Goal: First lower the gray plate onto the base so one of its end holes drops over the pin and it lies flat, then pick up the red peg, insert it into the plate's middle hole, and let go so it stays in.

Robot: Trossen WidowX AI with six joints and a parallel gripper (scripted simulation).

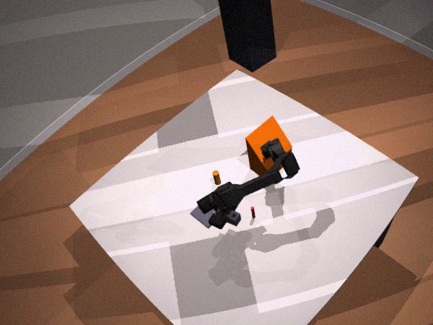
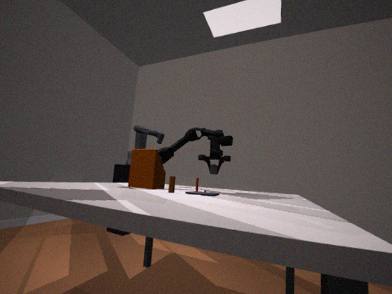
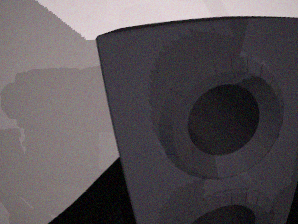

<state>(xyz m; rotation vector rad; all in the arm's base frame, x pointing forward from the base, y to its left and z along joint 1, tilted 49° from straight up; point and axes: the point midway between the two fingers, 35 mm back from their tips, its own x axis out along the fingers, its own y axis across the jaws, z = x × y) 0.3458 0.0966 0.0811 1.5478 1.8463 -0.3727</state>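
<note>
Right now my gripper tip is 140 mm to the left of the base, 110 mm above it and 10 mm short of it. Round my gripper tip: red peg (110 mm behind, 70 mm below, 20 mm to the left); gray plate (30 mm above); small orange cylinder (250 mm to the right, 120 mm behind, 70 mm below).
</note>
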